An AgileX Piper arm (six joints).
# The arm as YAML. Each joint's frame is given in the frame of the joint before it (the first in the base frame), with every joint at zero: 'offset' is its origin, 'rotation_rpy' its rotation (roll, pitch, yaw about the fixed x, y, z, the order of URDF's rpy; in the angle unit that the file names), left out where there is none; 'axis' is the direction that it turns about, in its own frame. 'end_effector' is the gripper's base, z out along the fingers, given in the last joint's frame.
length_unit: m
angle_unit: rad
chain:
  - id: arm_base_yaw
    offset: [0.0, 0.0, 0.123]
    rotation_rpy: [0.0, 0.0, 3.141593]
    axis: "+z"
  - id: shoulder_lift
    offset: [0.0, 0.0, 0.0]
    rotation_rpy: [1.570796, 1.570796, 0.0]
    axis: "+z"
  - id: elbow
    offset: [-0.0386, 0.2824, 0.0]
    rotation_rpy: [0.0, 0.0, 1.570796]
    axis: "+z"
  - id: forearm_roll
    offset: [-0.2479, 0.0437, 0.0]
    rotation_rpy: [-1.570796, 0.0, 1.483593]
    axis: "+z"
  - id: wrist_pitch
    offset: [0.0, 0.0, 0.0]
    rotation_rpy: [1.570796, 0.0, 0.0]
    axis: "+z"
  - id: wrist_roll
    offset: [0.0, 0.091, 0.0]
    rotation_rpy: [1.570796, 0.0, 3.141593]
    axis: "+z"
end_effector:
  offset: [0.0, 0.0, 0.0]
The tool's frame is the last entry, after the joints.
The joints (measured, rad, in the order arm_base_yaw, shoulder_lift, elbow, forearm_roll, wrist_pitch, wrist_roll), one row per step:
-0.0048, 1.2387, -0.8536, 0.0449, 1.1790, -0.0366
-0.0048, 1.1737, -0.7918, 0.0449, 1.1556, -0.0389
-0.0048, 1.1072, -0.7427, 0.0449, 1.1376, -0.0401
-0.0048, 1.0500, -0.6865, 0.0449, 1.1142, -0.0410
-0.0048, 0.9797, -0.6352, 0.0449, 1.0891, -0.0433
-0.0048, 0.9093, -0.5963, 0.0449, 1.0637, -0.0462
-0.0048, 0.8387, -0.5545, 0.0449, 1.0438, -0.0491
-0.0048, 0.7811, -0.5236, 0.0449, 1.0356, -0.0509
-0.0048, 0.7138, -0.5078, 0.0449, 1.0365, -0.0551
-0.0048, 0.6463, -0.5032, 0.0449, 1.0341, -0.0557
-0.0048, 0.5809, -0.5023, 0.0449, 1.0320, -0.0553
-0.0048, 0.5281, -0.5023, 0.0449, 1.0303, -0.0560
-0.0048, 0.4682, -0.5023, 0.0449, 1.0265, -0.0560
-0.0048, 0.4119, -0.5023, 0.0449, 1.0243, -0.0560
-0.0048, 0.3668, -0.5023, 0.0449, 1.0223, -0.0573
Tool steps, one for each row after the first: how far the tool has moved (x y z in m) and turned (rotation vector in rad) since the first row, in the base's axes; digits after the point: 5 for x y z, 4 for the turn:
-0.01547, 0.00004, -0.00315, -0.0007, -0.0267, 0.0013
-0.02955, 0.00007, -0.00392, -0.0013, -0.0621, 0.0017
-0.04259, 0.00010, -0.00899, -0.0018, -0.0865, 0.0016
-0.05610, 0.00011, -0.01165, -0.0028, -0.1307, 0.0027
-0.06757, 0.00012, -0.01197, -0.0040, -0.1877, 0.0044
-0.07948, 0.00014, -0.01414, -0.0053, -0.2364, 0.0063
-0.08916, 0.00017, -0.01598, -0.0061, -0.2714, 0.0077
-0.09899, 0.00022, -0.01345, -0.0076, -0.3222, 0.0117
-0.10765, 0.00025, -0.00823, -0.0085, -0.3875, 0.0120
-0.11611, 0.00029, -0.00269, -0.0091, -0.4541, 0.0113
-0.12315, 0.00032, 0.00159, -0.0099, -0.5086, 0.0117
-0.13128, 0.00035, 0.00610, -0.0106, -0.5723, 0.0113
-0.13925, 0.00038, 0.00983, -0.0113, -0.6308, 0.0110
-0.14578, 0.00041, 0.01251, -0.0124, -0.6779, 0.0120

